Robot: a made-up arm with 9 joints. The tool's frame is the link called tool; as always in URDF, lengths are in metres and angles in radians. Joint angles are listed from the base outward. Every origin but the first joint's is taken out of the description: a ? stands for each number. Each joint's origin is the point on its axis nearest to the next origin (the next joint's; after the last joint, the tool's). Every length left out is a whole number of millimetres.
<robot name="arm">
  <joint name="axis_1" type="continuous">
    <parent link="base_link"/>
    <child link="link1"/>
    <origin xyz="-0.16 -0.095 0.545" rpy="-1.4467 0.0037 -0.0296"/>
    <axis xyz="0 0 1"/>
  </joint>
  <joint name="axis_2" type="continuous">
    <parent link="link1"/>
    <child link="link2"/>
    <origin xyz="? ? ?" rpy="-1.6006 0 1.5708"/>
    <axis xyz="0 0 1"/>
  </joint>
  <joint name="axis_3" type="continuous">
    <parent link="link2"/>
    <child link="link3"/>
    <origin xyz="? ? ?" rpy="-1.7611 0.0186 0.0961"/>
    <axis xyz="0 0 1"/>
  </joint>
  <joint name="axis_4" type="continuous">
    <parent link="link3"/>
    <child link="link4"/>
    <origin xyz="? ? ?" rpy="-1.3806 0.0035 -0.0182"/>
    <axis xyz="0 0 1"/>
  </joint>
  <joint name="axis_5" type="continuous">
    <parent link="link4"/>
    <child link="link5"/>
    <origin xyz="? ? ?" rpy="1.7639 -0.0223 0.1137"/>
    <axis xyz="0 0 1"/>
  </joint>
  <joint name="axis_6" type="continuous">
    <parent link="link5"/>
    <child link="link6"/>
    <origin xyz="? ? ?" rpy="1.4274 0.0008 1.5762"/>
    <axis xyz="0 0 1"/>
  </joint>
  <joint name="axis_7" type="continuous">
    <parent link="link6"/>
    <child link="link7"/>
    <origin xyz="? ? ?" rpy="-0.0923 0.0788 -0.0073"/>
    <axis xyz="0 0 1"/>
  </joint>
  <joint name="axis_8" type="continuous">
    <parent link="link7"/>
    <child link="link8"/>
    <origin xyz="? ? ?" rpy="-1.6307 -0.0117 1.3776"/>
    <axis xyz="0 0 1"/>
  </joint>
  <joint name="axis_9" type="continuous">
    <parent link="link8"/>
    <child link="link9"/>
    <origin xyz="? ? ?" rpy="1.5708 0 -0.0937"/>
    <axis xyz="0 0 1"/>
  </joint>
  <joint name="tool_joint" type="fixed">
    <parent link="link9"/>
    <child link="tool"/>
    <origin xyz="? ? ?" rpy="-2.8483 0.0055 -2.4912"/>
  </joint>
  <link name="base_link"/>
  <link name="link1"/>
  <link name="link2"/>
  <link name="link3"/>
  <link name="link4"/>
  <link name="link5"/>
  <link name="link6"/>
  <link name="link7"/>
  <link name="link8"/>
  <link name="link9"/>
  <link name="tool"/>
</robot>
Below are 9 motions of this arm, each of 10 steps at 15 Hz.
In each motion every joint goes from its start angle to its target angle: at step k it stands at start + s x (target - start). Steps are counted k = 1, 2, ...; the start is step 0. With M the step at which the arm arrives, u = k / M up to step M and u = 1 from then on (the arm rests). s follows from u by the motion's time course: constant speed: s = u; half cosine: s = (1 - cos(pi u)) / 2; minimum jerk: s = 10 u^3 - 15 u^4 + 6 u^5.
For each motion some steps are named. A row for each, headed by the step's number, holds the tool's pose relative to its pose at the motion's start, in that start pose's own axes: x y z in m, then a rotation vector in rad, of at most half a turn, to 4 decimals.
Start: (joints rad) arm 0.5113 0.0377 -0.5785 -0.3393 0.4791 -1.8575 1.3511 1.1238 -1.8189
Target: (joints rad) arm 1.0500 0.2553 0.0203 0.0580 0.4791 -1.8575 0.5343 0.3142 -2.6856
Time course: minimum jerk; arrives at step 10
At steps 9, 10:
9: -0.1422 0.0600 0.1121 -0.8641 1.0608 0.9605
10: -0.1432 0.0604 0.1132 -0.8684 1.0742 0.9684

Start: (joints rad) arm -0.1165 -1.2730 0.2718 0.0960 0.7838 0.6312 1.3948 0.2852 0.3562
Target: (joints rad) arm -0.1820 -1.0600 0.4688 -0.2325 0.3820 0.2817 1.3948 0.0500 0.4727
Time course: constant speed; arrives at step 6
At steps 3, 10:
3: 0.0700 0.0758 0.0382 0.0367 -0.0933 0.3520
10: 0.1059 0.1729 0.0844 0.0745 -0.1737 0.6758

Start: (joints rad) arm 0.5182 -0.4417 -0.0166 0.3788 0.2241 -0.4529 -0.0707 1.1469 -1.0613
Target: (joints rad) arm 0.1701 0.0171 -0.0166 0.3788 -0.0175 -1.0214 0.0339 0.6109 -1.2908
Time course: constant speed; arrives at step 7
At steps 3, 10:
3: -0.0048 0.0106 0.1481 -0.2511 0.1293 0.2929
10: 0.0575 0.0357 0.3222 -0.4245 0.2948 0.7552

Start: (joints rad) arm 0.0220 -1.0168 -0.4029 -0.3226 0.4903 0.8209 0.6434 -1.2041 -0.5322
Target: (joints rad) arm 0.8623 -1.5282 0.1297 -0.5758 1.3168 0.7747 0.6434 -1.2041 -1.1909
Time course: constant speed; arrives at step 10
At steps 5, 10:
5: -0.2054 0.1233 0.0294 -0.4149 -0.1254 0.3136
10: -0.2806 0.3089 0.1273 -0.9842 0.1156 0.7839

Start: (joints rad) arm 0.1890 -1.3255 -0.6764 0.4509 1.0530 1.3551 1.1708 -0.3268 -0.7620
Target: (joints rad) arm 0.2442 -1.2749 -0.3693 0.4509 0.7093 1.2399 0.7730 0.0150 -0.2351
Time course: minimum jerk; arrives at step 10
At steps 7, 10:
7: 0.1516 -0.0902 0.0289 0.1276 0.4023 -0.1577
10: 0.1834 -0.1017 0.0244 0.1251 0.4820 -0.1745

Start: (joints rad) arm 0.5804 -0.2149 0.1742 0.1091 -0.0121 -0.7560 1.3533 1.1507 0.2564
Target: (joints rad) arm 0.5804 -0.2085 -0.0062 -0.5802 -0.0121 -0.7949 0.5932 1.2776 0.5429
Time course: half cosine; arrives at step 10
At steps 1, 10:
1: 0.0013 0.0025 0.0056 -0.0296 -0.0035 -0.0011
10: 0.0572 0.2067 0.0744 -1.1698 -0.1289 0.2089

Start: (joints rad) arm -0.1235 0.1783 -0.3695 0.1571 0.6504 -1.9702 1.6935 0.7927 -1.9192
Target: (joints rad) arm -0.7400 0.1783 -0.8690 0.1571 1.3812 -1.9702 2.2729 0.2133 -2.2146
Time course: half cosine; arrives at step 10
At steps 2, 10:
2: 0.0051 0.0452 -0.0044 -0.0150 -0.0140 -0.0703
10: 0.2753 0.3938 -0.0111 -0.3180 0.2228 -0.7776

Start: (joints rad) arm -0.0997 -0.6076 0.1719 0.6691 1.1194 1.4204 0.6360 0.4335 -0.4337
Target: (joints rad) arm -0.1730 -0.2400 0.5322 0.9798 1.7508 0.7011 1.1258 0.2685 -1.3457
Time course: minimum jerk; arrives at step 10
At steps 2, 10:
2: 0.0063 0.0008 -0.0149 0.0371 -0.0251 0.0839
10: 0.1192 0.1411 -0.2175 0.3172 -0.6602 1.2857

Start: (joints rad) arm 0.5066 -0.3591 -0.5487 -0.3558 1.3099 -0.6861 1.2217 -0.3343 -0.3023
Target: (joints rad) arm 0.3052 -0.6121 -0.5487 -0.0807 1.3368 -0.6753 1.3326 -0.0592 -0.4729
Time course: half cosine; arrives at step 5
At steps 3, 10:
3: -0.1344 0.0916 -0.0291 -0.1430 -0.0920 -0.2394
10: -0.1898 0.1393 -0.0685 -0.1716 -0.1407 -0.3699

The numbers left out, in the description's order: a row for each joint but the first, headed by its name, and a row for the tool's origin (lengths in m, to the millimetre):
axis_2: 0.069 0.001 0
axis_3: -0.215 0.284 0
axis_4: -0.009 0.002 0
axis_5: -0.063 0.018 0
axis_6: 0.185 -0.04 0
axis_7: 0.013 0.055 0
axis_8: 0.261 0.075 0
axis_9: 0.065 0.128 0
tool: 0.028 -0.001 0

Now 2 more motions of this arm.
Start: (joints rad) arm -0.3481 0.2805 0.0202 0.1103 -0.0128 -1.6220 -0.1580 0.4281 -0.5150
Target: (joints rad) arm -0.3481 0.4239 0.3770 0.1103 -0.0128 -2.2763 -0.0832 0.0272 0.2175
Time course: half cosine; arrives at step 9
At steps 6, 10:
6: 0.0983 -0.0709 0.0627 0.0447 -0.0759 -0.0374
10: 0.1435 -0.0894 0.0672 0.1157 -0.0765 -0.0506

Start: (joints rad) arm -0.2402 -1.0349 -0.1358 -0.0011 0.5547 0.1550 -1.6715 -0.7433 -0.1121
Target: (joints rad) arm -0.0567 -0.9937 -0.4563 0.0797 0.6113 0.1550 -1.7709 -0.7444 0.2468
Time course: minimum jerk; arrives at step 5
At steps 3, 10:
3: -0.0202 -0.0321 -0.0882 0.2326 -0.2239 -0.2033
10: -0.0234 -0.0408 -0.1314 0.3496 -0.3170 -0.2959

